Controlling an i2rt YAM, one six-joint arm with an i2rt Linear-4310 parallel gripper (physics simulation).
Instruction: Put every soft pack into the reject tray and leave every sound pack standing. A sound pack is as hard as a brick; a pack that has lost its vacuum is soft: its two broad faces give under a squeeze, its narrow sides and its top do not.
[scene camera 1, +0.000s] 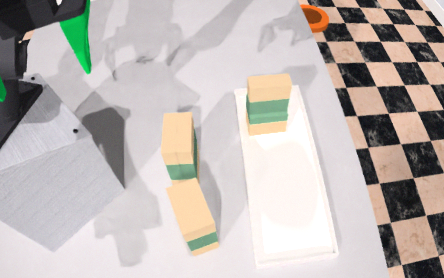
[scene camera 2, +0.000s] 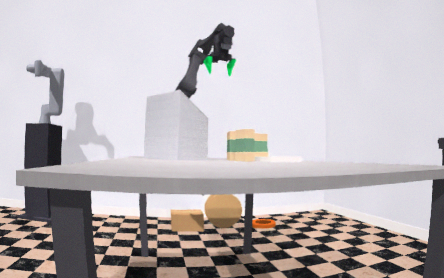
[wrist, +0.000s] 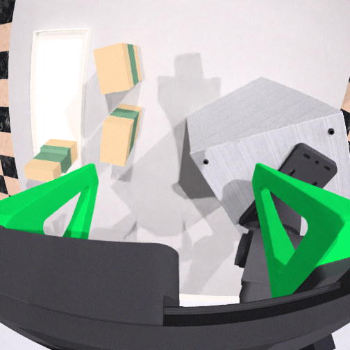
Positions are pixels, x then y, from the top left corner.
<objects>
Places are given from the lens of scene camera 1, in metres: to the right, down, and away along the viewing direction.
my gripper (scene camera 1: 44, 83): -0.17, -0.05, 0.29
white reject tray (scene camera 1: 290, 218): 0.13, 0.15, 0.61
</objects>
